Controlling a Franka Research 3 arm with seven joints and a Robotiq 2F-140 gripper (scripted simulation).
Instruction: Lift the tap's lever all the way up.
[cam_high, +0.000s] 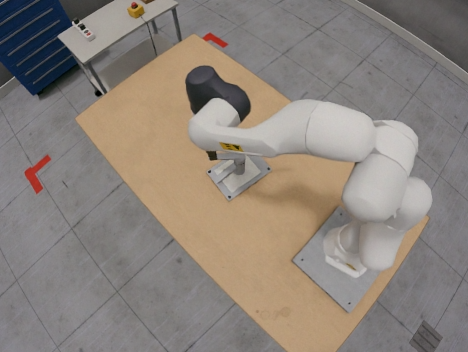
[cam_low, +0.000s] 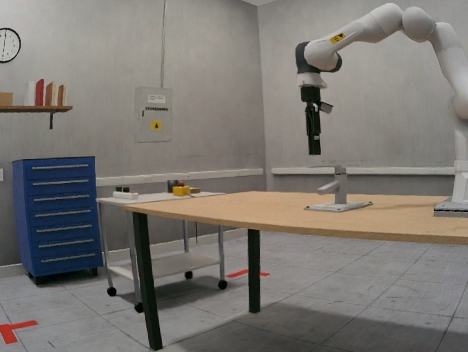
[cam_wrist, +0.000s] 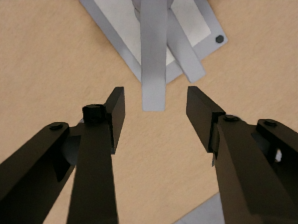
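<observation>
My gripper is now 70 mm above the flat lever, 30 mm to the left of it and 30 mm past it. Also, from my hand: grey tap: 110 mm below, 50 mm behind, 40 mm to the right.
</observation>
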